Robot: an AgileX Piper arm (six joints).
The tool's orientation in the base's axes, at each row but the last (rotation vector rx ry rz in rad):
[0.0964 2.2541 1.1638]
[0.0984 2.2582 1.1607]
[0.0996 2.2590 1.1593]
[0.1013 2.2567 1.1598]
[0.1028 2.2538 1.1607]
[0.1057 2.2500 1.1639]
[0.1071 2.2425 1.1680]
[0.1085 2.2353 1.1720]
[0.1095 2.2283 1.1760]
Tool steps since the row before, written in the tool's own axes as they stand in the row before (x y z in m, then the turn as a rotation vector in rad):
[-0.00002 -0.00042 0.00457 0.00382 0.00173 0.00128]
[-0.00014 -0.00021 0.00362 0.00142 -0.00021 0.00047]
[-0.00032 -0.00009 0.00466 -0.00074 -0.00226 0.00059]
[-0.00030 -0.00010 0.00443 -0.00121 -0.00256 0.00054]
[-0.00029 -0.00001 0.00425 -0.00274 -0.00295 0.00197]
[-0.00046 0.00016 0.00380 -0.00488 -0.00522 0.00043]
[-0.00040 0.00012 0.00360 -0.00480 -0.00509 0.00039]
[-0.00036 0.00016 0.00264 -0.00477 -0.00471 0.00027]
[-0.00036 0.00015 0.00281 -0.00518 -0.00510 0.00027]
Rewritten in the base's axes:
[0.00255 0.00303 -0.00232 -0.00279 0.00321 -0.00104]
[0.00209 0.00243 -0.00170 -0.00088 0.00066 -0.00104]
[0.00277 0.00319 -0.00199 0.00136 -0.00121 -0.00164]
[0.00264 0.00302 -0.00190 0.00178 -0.00158 -0.00162]
[0.00253 0.00295 -0.00175 0.00388 -0.00129 -0.00183]
[0.00240 0.00268 -0.00132 0.00524 -0.00450 -0.00189]
[0.00226 0.00253 -0.00127 0.00513 -0.00442 -0.00181]
[0.00170 0.00188 -0.00083 0.00496 -0.00426 -0.00148]
[0.00181 0.00200 -0.00089 0.00537 -0.00464 -0.00159]

